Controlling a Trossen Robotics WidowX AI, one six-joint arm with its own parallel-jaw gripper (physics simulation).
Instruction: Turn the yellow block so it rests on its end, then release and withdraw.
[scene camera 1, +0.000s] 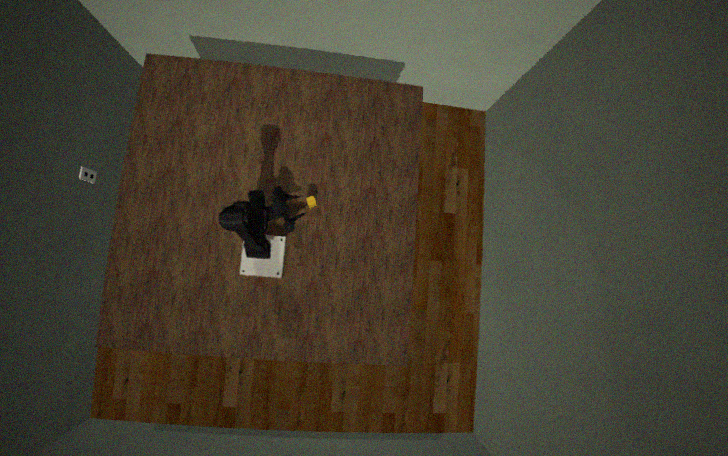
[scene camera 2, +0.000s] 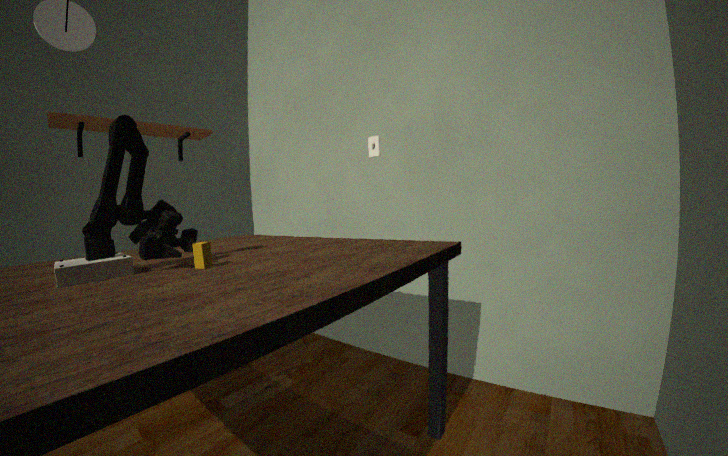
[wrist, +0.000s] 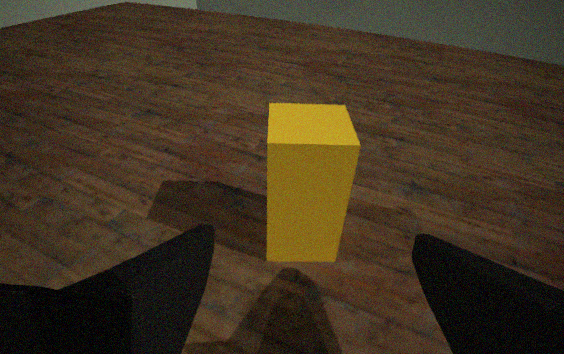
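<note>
The yellow block (scene camera 1: 311, 201) (scene camera 2: 200, 255) (wrist: 311, 200) stands upright on its small end on the brown table (scene camera 1: 349, 268) (scene camera 2: 300, 279) (wrist: 150, 100). Its small top face and a tall side face show in the wrist view. My gripper (scene camera 1: 300, 205) (scene camera 2: 186, 244) (wrist: 314, 241) is open and empty, low over the table. Its fingers point toward the block, and the tips stand wide apart on the near side of it. Both fingers are clear of the block in the wrist view, with table showing between each finger and the block.
The arm's white base plate (scene camera 1: 263, 265) (scene camera 2: 94, 271) sits on the table behind the gripper. A wooden shelf (scene camera 2: 155, 129) hangs on the wall beyond the arm. The table's near edge (scene camera 2: 236, 335) runs along the front in scene camera 2.
</note>
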